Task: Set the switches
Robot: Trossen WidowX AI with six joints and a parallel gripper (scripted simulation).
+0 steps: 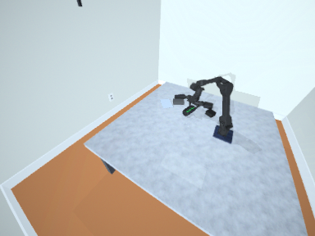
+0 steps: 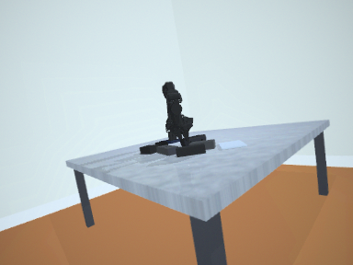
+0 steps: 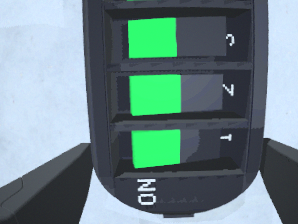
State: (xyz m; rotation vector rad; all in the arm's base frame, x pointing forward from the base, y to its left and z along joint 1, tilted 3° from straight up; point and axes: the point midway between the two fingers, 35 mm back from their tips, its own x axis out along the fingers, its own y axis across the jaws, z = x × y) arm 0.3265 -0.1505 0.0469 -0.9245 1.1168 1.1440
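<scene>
Now: gripper tip 30 mm short of the bar, 140 mm to the left of it and 20 mm above it. Also, from my gripper tip: white sheet 270 mm ahead, 60 mm to the left, 30 mm below; then block 170 mm ahead, 30 mm to the right, 10 mm below.
</scene>
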